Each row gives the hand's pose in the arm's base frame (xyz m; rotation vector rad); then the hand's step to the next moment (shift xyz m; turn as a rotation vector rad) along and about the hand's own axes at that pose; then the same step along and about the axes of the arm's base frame.
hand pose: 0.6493 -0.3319 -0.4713 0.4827 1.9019 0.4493
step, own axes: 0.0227 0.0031 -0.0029 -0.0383 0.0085 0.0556
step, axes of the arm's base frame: -0.0102 0.0143 -0.0150 0.0660 -0.0082 0.0143
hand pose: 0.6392 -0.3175 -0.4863 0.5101 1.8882 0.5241
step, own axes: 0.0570 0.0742 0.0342 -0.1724 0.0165 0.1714
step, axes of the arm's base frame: 0.0199 0.0969 -0.0116 0.2213 -0.0642 0.0791
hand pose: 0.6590 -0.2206 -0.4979 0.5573 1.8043 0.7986
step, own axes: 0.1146 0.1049 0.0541 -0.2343 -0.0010 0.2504
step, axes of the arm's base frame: 0.0105 0.1640 -0.0069 0.3170 -0.0985 0.0859
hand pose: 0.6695 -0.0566 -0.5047 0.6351 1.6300 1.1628
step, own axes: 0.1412 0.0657 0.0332 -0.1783 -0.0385 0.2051
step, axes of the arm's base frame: -0.0295 0.1565 -0.0008 0.2594 -0.0845 0.0305
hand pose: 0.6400 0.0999 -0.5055 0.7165 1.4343 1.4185
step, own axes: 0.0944 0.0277 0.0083 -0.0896 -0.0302 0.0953
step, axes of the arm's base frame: -0.0330 0.0928 0.0069 0.1256 -0.0472 0.0038
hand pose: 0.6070 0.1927 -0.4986 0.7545 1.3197 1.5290
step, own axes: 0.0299 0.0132 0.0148 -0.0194 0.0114 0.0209
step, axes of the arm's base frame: -0.0010 0.0337 0.0124 0.0228 -0.0096 0.0182
